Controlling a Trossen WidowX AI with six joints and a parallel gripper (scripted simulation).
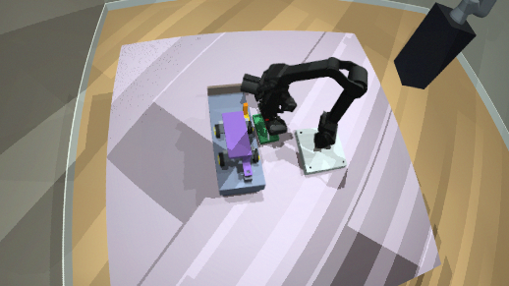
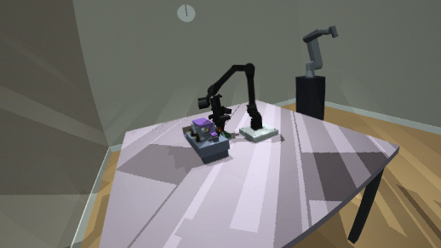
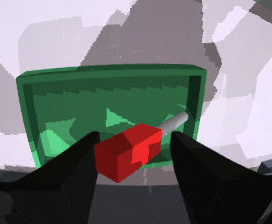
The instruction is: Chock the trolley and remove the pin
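The green tray lies 5 cm below my gripper tip and 1 cm to the right of it. Also, from my gripper tip: yellow chock: 9 cm ahead, 4 cm above, 1 cm to the right; then red-headed stop pin: 1 cm to the left; then purple trolley: 12 cm ahead, 10 cm to the left, 7 cm above.
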